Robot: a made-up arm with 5 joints. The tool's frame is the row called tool.
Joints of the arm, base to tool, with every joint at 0 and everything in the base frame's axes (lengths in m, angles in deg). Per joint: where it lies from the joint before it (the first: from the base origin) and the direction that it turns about. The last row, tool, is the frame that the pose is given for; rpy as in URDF.
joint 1: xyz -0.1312 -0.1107 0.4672 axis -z
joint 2: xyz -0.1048 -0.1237 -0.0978 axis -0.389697 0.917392 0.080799
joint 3: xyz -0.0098 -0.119 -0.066 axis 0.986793 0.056 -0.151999
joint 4: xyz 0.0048 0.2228 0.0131 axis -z
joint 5: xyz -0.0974 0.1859 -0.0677 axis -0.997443 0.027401 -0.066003
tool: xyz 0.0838 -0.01 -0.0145 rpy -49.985 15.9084 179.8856
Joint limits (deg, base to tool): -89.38..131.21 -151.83..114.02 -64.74..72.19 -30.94..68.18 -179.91..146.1
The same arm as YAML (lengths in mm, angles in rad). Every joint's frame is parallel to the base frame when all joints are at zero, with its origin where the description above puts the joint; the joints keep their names.
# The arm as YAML. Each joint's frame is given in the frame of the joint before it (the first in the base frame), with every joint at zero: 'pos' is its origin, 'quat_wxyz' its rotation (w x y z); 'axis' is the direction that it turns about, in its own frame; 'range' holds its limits. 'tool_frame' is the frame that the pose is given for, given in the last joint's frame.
length_unit: mm
angle_unit: rad
joints:
  - joint: joint 1
    pos: [-131.2, -110.7, 467.2]
    quat_wxyz: [1.0, 0.0, 0.0, 0.0]
    axis: [0.0, 0.0, -1.0]
    range: [-1.56, 2.29]
  - joint: joint 2
    pos: [-104.8, -123.7, -97.8]
    quat_wxyz: [1.0, 0.0, 0.0, 0.0]
    axis: [-0.389697, 0.917392, 0.080799]
    range: [-2.6499, 1.99]
  - joint: joint 3
    pos: [-9.8, -119.0, -66.0]
    quat_wxyz: [1.0, 0.0, 0.0, 0.0]
    axis: [0.986793, 0.056, -0.151999]
    range: [-1.1299, 1.26]
  - joint: joint 4
    pos: [4.8, 222.8, 13.1]
    quat_wxyz: [1.0, 0.0, 0.0, 0.0]
    axis: [0.0, 0.0, -1.0]
    range: [-0.54, 1.19]
  - joint: joint 5
    pos: [-97.4, 185.9, -67.7]
    quat_wxyz: [1.0, 0.0, 0.0, 0.0]
    axis: [-0.997443, 0.027401, -0.066003]
    range: [-3.14, 2.5499]
tool_frame:
  pos: [83.8, -10.0, -14.5]
  quat_wxyz: [0.05757, 0.125842, 0.418309, -0.897701]

